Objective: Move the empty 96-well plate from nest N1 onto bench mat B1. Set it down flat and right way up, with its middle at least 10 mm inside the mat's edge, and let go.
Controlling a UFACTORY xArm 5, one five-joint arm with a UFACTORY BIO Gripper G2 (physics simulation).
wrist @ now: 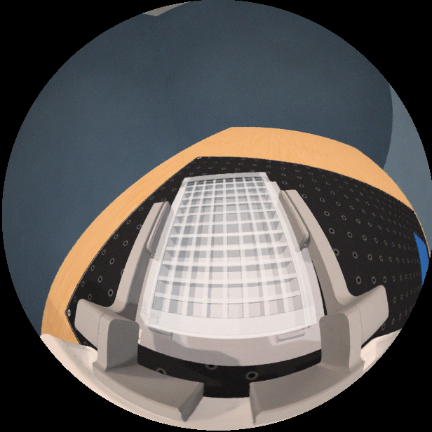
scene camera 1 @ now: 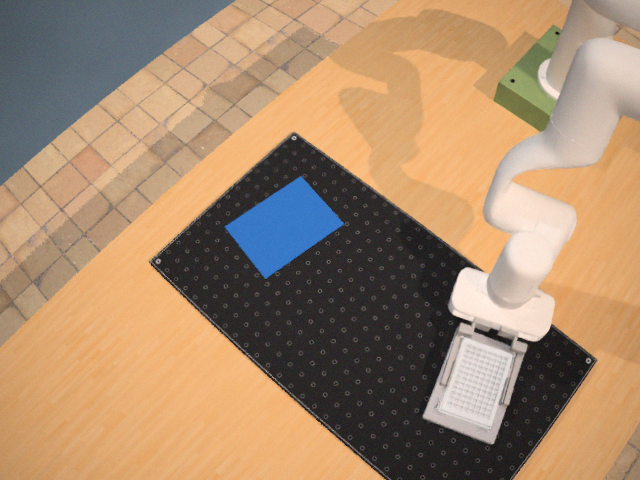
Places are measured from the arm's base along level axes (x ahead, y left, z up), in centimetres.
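Where they show: hand at its tool point: [scene camera 1: 477, 382].
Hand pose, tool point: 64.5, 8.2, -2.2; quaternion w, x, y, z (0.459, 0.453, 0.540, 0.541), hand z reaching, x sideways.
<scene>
Each offset is from my tool point to the centre of the thing, as dx, dy, dz. Level surfaces: height alone.
The white 96-well plate {-0.1, +0.0, -0.3} [scene camera 1: 474, 379] [wrist: 227, 250] sits right way up and level in nest N1 {-0.2, +0.0, -2.0} [scene camera 1: 461, 429] [wrist: 225, 354], a light grey holder on the black board. My gripper [scene camera 1: 474, 394] [wrist: 226, 215] is shut on the plate, with one finger along each long side. Any small gap between the plate's underside and the nest cannot be made out. Bench mat B1 {dz -2.5} [scene camera 1: 284, 227], a flat blue rectangle, lies near the far left end of the board. Part of the mat [wrist: 421, 255] shows at the right edge of the wrist view.
The black perforated board {dz -2.7} [scene camera 1: 361, 320] [wrist: 350, 220] carries the nest and the mat. It lies on the wooden table {dz -4.0} [scene camera 1: 129, 335] [wrist: 280, 142]. The arm's green base block [scene camera 1: 522, 98] stands at the upper right. The arm comes down over the board's right side.
</scene>
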